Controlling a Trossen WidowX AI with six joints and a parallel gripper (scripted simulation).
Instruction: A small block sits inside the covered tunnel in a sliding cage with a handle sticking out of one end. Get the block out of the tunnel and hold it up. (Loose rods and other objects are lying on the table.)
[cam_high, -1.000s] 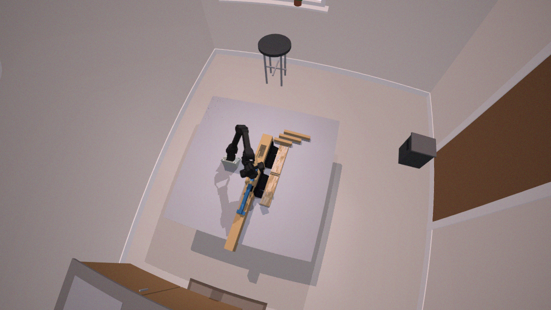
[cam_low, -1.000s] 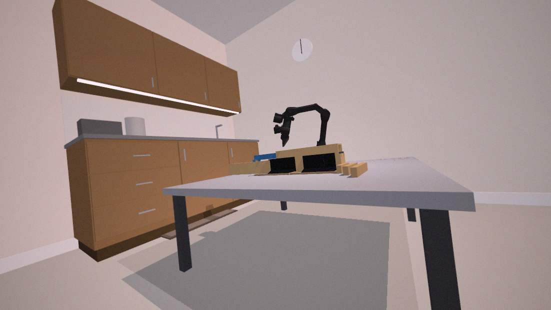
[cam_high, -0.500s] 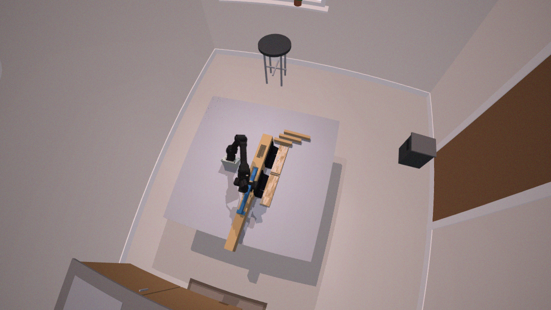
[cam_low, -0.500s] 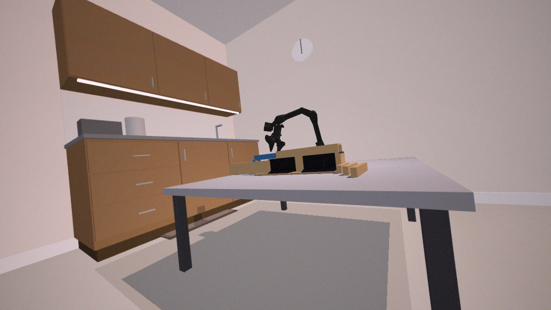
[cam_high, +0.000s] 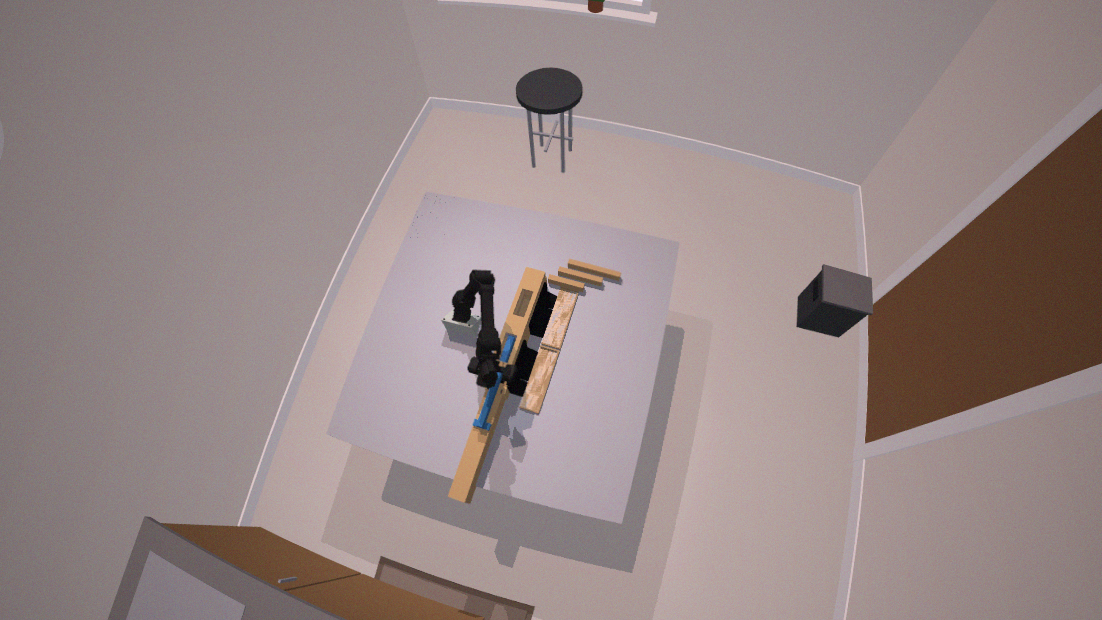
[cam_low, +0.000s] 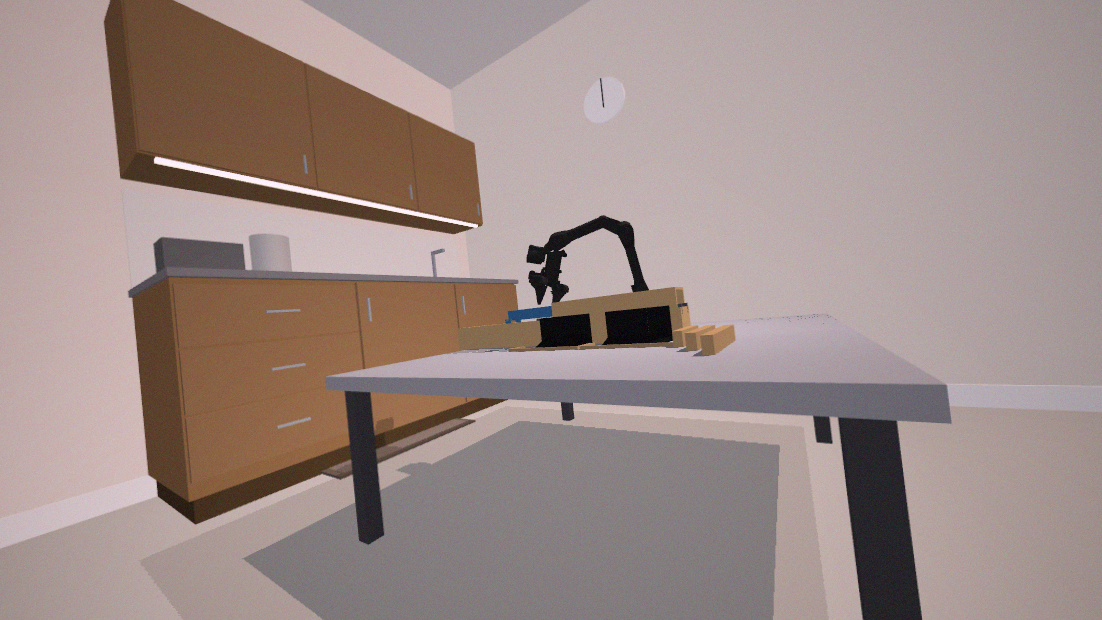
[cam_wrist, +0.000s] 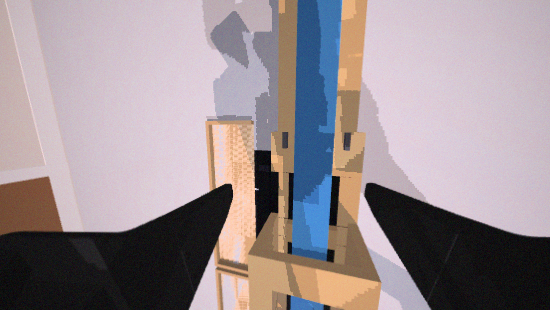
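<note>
Now: the covered tunnel 20 mm ahead of my gripper tip, 30 mm to the left of it and 80 mm below it. Also, from my gripper tip: red block: 10 mm ahead, 230 mm to the left, 30 mm below.
</note>
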